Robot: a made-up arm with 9 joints. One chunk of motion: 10 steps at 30 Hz.
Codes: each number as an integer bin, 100 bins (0 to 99) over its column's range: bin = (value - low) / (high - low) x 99, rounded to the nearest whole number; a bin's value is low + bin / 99 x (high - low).
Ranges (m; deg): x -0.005..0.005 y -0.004..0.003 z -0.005..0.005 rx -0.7..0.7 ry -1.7..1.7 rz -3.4..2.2
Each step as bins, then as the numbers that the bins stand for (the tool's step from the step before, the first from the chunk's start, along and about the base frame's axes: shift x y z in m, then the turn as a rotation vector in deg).
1 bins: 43 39 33 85 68 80
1 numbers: -0.00066 -0.00124 -0.00167 0.502 0.635 1.125
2 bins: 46 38 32 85 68 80
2 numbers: -0.00035 -0.00131 -0.00177 0.502 0.635 1.125
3 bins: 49 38 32 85 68 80
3 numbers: -0.00005 -0.00131 -0.00177 0.502 0.635 1.125
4 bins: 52 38 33 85 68 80
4 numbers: 0.00025 -0.00131 -0.00167 0.502 0.635 1.125
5 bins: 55 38 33 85 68 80
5 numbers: 0.00056 -0.00131 -0.00167 0.502 0.635 1.125
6 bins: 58 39 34 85 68 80
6 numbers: 0.00086 -0.00124 -0.00157 0.502 0.635 1.125
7 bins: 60 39 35 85 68 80
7 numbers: 0.00106 -0.00124 -0.00146 0.502 0.635 1.125
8 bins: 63 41 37 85 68 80
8 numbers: 0.00136 -0.00110 -0.00126 0.502 0.635 1.125
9 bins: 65 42 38 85 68 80
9 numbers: 0.00157 -0.00103 -0.00116 0.502 0.635 1.125
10 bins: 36 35 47 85 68 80
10 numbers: -0.00136 -0.00153 -0.00025 0.502 0.635 1.125
